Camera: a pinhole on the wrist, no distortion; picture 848 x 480 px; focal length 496.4 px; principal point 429.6 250.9 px. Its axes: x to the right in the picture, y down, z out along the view. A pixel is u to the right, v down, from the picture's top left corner.
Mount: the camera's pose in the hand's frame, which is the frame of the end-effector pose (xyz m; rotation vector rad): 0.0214 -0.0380 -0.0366 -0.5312 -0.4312 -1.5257
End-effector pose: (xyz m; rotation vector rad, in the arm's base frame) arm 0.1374 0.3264 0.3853 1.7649 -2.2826 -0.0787
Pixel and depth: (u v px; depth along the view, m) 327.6 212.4 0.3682
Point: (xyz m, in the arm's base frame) -0.1410 0.3492 0.2201
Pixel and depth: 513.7 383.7 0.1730
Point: 0.0573 0.2472 0.2908
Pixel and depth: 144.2 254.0 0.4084
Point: -0.2782 0.3654 0.3140
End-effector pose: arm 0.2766 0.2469 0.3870 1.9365 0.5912 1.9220
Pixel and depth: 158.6 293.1 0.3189
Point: 0.4118 0.0425 0.5909
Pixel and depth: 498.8 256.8 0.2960
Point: 0.5092 0.1961 0.4711
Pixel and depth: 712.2 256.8 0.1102
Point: 0.3644 0.2888 0.3975
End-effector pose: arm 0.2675 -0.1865 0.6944 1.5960 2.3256 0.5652
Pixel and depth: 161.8 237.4 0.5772
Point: 0.8181 0.0676 0.7182
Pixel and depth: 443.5 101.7 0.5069
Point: 0.6751 -0.1343 0.4567
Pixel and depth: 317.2 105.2 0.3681
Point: 0.5883 -0.1312 0.6090
